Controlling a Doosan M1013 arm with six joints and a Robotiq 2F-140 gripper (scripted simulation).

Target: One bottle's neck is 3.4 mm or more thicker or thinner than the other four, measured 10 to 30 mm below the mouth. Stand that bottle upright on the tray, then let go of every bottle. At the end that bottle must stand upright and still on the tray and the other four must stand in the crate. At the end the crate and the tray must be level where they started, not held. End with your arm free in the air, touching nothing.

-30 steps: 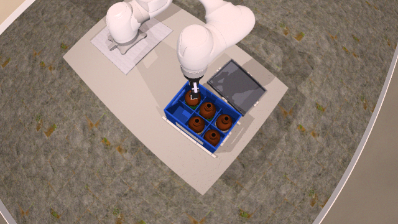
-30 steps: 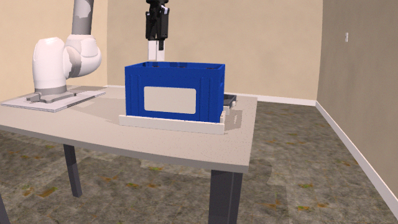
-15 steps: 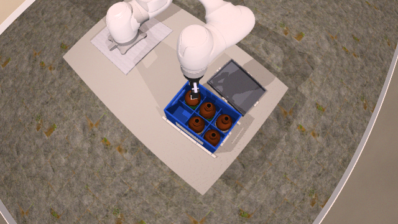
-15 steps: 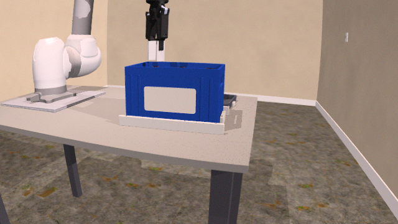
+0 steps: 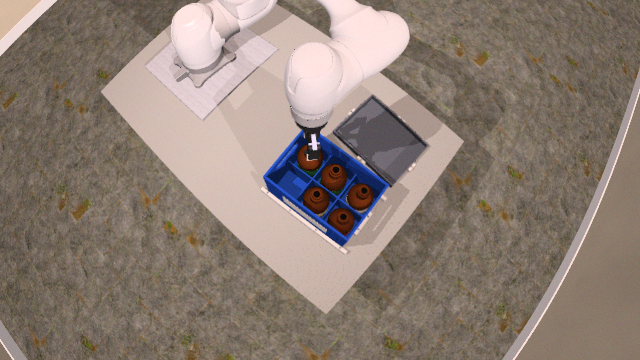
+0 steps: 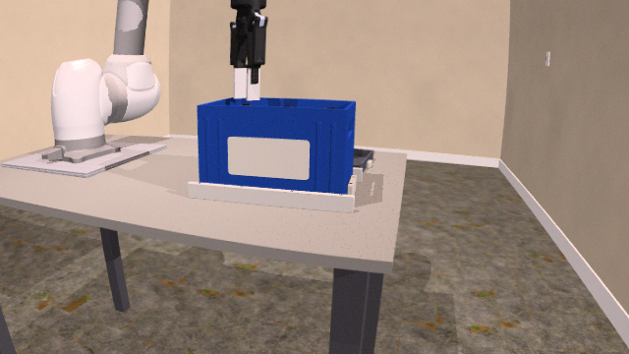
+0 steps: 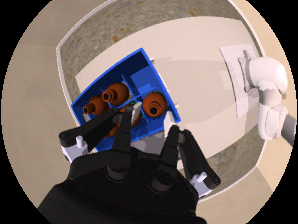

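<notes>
Right now the crate is 90 mm ahead of my hand, 30 mm to the right of it and 120 mm below it. The rest, counted from my hand: bottle (190 mm ahead, 60 mm to the right, 120 mm below); dark grey tray (90 mm ahead, 230 mm to the left, 190 mm below).
</notes>
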